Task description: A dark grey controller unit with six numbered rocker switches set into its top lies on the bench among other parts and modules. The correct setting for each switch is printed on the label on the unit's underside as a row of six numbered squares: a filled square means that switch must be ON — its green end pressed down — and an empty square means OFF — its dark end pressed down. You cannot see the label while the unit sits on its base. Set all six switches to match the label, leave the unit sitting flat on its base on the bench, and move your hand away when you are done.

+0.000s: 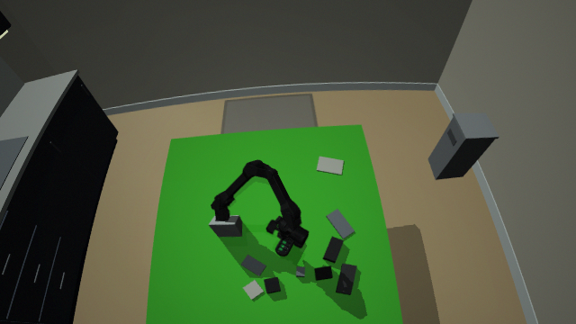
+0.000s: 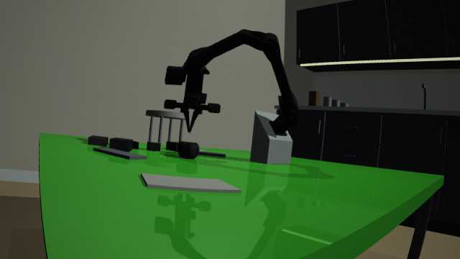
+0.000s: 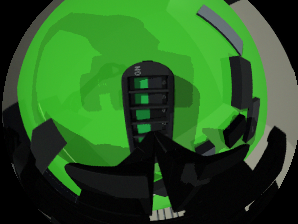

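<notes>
The small cube lies 160 mm to the right of my gripper tip, 70 mm below it and 50 mm ahead of it. Round my gripper tip: grey plate 280 mm ahead, 80 mm to the left, 80 mm below; light plate 450 mm to the left, 280 mm ahead, 80 mm below.
</notes>
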